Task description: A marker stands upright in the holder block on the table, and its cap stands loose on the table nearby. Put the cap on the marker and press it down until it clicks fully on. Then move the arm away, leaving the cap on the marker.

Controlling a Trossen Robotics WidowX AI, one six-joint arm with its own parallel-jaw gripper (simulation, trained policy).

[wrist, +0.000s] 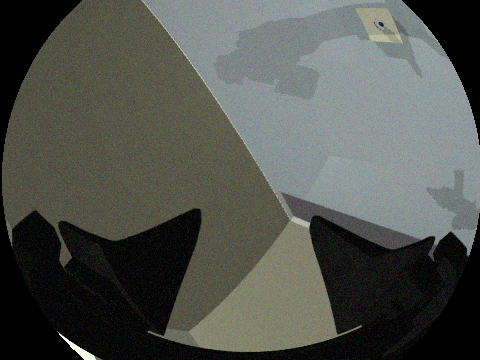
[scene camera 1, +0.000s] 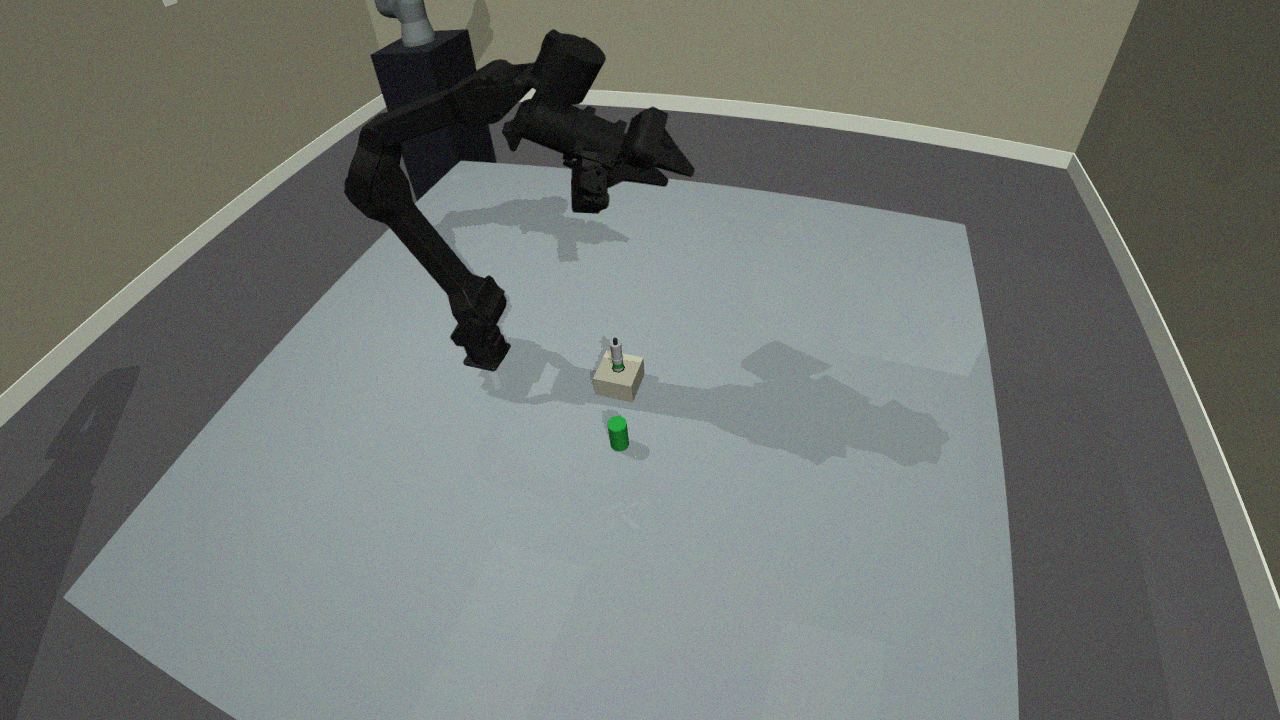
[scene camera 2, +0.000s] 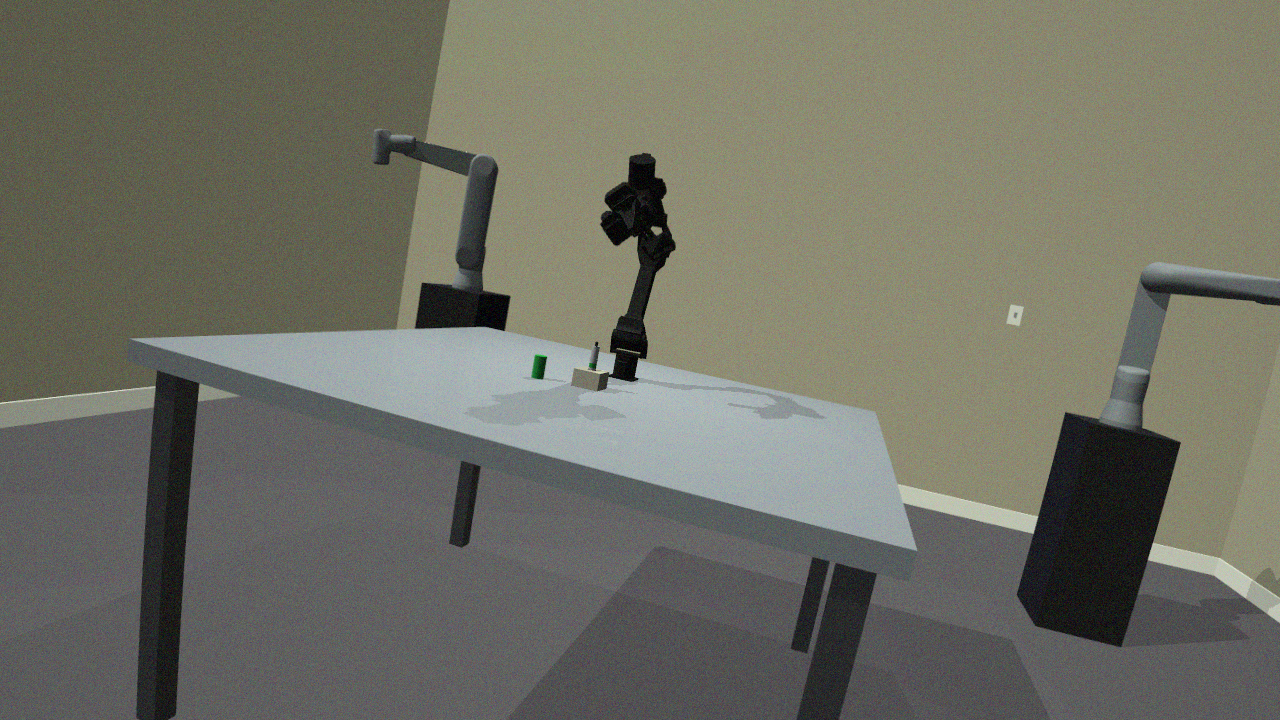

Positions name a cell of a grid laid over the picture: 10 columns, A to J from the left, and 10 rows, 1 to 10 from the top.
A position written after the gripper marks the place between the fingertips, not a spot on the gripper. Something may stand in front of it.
Scene:
gripper: wrist F7; scene camera 1 F3; scene camera 2 F4

